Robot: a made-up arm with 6 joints.
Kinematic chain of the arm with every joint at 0, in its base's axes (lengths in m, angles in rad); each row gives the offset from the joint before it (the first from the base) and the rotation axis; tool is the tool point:
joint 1: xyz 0 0 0.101 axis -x
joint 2: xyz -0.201 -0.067 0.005 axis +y
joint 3: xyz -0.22 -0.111 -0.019 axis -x
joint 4: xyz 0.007 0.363 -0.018 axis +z
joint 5: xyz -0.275 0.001 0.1 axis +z
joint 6: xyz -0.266 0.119 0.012 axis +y
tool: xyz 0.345 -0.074 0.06
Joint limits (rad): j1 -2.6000..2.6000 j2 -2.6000..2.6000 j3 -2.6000..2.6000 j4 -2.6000..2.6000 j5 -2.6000..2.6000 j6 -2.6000..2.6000
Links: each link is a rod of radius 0.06 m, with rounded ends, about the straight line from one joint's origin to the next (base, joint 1, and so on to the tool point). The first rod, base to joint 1, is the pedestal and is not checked.
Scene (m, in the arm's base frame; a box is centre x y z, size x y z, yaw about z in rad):
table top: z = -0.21
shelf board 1: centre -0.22 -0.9 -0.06 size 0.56 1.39 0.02 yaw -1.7
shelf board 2: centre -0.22 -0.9 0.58 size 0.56 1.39 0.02 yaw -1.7
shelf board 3: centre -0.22 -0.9 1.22 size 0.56 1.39 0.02 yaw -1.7
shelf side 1: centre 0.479 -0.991 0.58 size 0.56 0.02 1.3 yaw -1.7
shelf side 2: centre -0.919 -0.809 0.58 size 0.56 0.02 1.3 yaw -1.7
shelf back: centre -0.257 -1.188 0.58 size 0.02 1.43 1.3 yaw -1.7
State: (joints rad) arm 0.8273 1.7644 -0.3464 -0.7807 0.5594 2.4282
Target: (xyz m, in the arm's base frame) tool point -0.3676 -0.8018 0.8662
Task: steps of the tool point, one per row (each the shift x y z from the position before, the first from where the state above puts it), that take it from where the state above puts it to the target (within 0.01 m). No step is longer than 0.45 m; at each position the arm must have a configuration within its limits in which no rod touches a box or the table.
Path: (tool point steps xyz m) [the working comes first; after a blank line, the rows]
Joints at the target: -0.9131 1.9038 0.8010 -0.4986 0.4592 2.6000
Straight joint move there: clear.

1: -0.1092 -0.0874 0.3275
2: -0.0962 -0.2160 0.2959
3: -0.0788 -0.3284 0.2084
4: -0.0581 -0.3992 0.0753
5: -0.0350 -0.4111 -0.0812
6: -0.0112 -0.3577 -0.2336

